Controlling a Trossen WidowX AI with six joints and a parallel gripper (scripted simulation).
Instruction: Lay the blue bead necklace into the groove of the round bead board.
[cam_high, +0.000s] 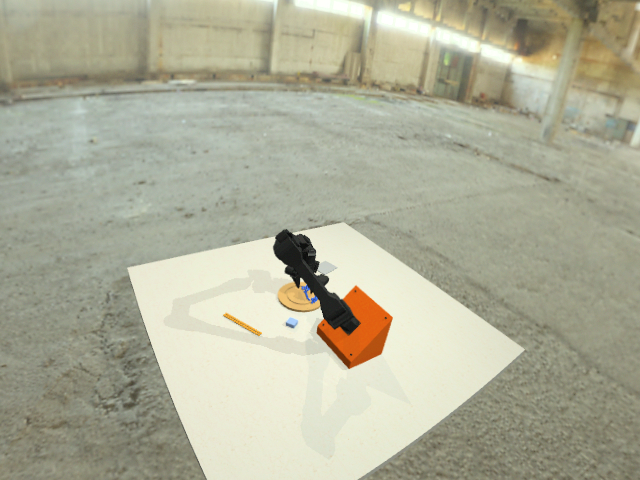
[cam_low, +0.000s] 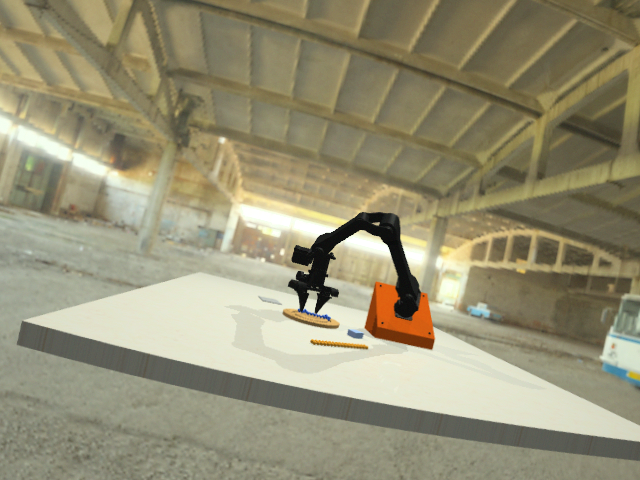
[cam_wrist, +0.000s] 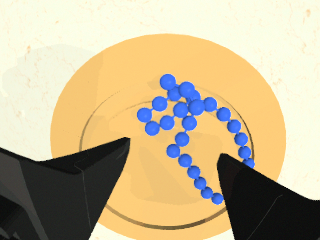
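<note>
The round tan bead board is 2 cm to the left of my gripper tip, 1 cm below it and 1 cm behind it. From my gripper tip the other things lie so: flat grey tile 20 cm to the right, 15 cm ahead, 2 cm below; small light-blue block 15 cm behind, 14 cm to the left, 1 cm below.
</note>
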